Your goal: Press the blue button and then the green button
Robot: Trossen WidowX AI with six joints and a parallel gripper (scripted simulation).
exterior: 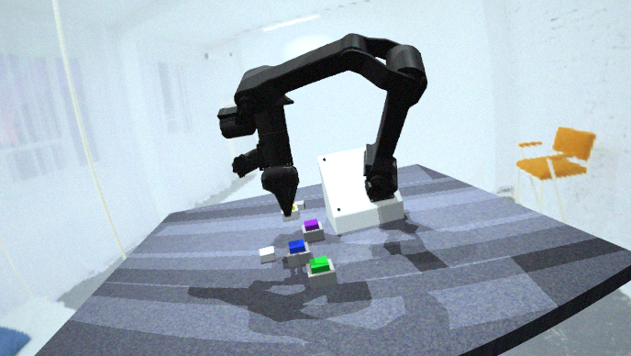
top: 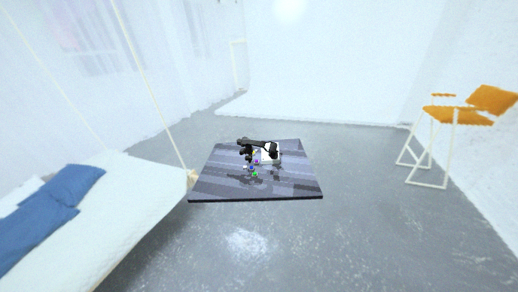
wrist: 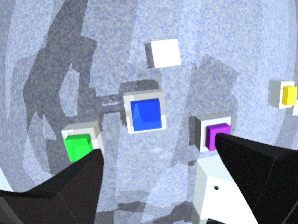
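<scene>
The blue button is 90 mm below my gripper tip. The rest, counted from my gripper tip: green button (40 mm behind, 90 mm to the left, 90 mm below); purple button (50 mm behind, 90 mm to the right, 90 mm below); small white block (70 mm ahead, 30 mm to the right, 110 mm below).
</scene>
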